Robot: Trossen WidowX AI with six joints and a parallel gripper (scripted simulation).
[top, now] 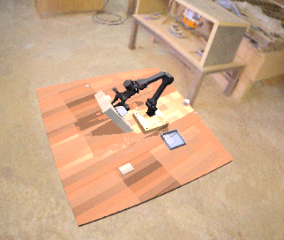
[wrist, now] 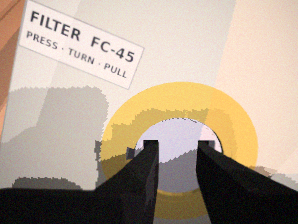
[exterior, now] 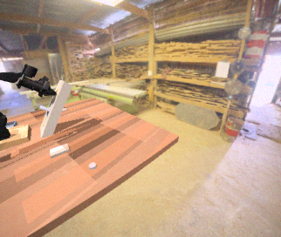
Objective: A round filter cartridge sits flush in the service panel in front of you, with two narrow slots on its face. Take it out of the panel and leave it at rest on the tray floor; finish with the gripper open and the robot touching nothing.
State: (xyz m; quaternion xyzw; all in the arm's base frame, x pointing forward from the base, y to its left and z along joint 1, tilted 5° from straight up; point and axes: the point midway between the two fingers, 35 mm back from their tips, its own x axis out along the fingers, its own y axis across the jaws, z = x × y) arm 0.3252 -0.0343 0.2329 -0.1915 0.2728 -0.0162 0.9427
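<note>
Right now my gripper tip is 1 cm short of the round filter cartridge and 1 cm above it. From my gripper tip the other things lie so: service panel 8 cm below, 4 cm behind, 1 cm to the left; dark-rimmed tray 39 cm behind, 34 cm to the left, 22 cm below.
</note>
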